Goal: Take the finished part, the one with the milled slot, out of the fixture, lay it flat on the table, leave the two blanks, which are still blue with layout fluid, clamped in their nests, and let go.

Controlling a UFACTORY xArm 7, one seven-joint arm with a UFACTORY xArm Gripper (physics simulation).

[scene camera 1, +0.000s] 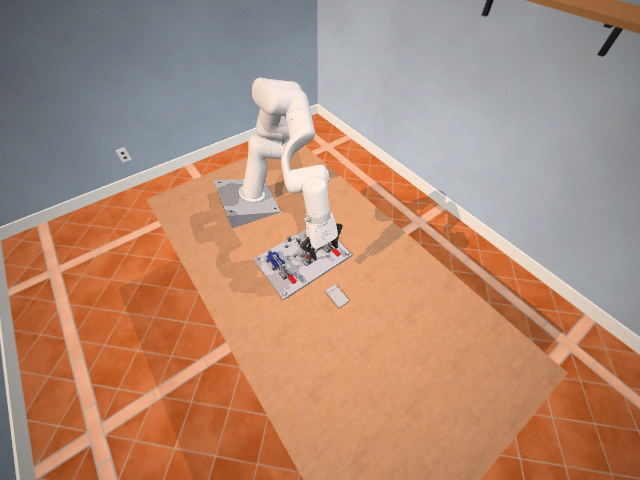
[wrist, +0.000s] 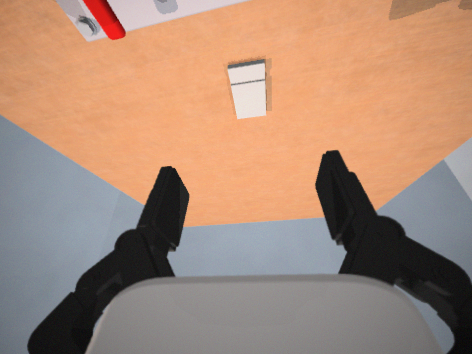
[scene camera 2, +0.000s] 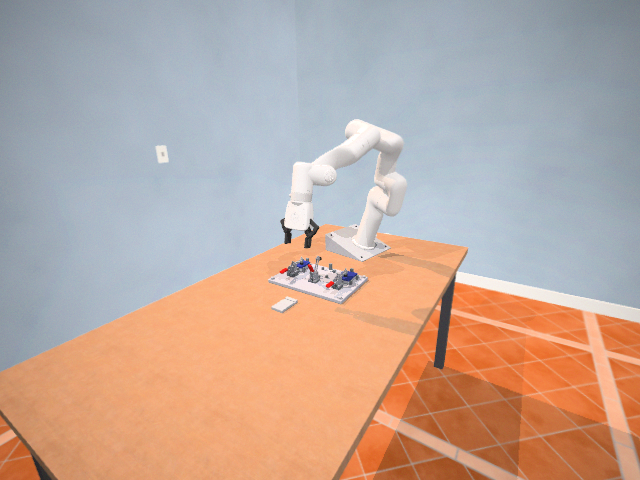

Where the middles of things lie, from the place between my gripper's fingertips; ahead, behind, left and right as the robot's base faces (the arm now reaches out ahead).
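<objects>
Finished part (wrist: 247, 79): my gripper 9 cm short of it, 1 cm to the right of it, 20 cm above it. Fixture plate (scene camera 1: 304, 275): from my hand, 14 cm behind, 2 cm to the right, 20 cm below.
</objects>
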